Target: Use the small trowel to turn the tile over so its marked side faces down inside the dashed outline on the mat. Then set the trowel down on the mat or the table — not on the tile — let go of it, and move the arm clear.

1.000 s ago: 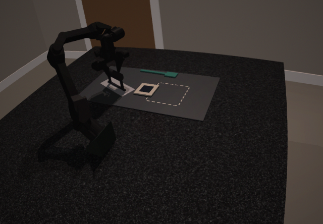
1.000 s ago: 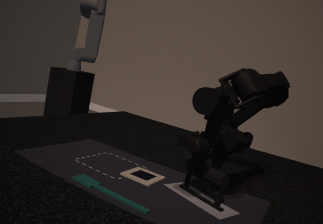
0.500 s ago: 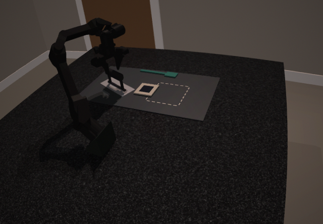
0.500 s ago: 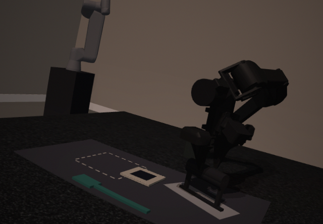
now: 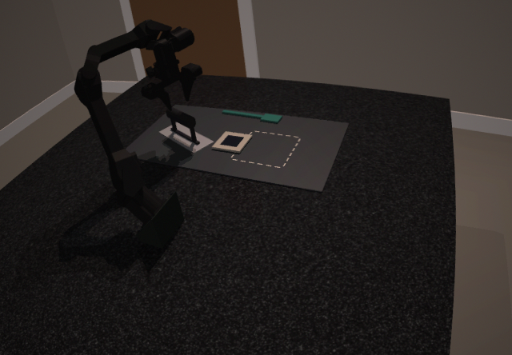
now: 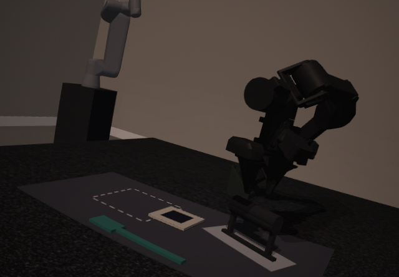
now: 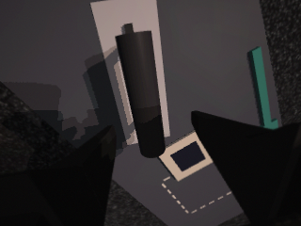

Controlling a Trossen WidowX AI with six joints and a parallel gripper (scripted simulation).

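Now: the cream tile 160 mm to the right of my gripper tip, 110 mm below it and 20 mm behind it. Also, from my gripper tip: mat (150 mm to the right, 130 mm below); green trowel (190 mm to the right, 140 mm ahead, 110 mm below).
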